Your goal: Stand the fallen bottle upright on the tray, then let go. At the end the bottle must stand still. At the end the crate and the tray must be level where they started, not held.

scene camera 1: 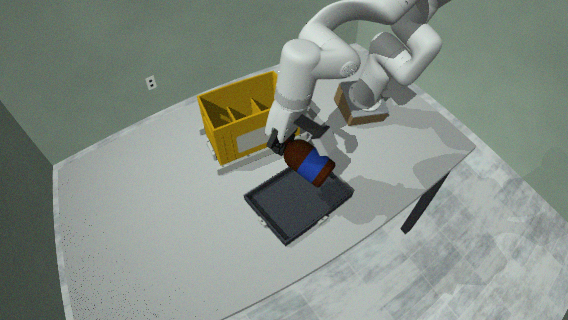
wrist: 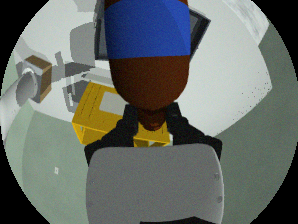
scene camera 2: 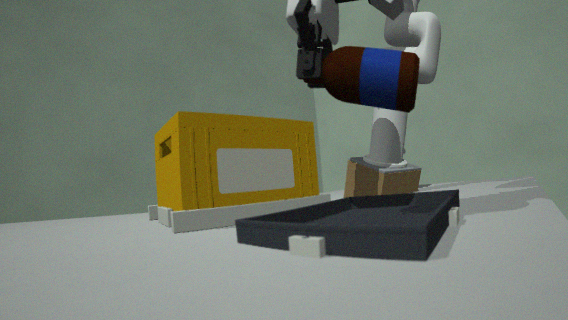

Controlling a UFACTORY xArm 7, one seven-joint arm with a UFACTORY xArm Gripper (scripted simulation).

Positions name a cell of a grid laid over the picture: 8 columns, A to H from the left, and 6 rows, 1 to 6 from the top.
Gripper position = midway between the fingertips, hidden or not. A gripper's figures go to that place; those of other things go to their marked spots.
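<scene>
Dark tray (scene camera 2: F5), 20 cm from the lens. My gripper (scene camera 2: E2), 36 cm from the lens.
</scene>
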